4 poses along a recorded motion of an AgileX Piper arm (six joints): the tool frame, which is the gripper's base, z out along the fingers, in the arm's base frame.
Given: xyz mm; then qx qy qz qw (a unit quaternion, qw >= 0).
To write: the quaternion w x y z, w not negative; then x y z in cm. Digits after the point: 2 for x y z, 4 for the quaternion.
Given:
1: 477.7 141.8 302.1 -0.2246 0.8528 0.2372 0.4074
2: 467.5 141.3 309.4 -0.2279 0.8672 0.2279 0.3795
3: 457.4 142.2 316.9 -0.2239 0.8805 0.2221 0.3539
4: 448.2 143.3 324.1 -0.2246 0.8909 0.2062 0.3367
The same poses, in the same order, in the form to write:
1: 0.4074 -0.2246 0.8528 0.2372 47.77 14.18 30.21
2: 0.3795 -0.2279 0.8672 0.2279 46.75 14.13 30.94
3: 0.3539 -0.2239 0.8805 0.2221 45.74 14.22 31.69
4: 0.3367 -0.2246 0.8909 0.2062 44.82 14.33 32.41
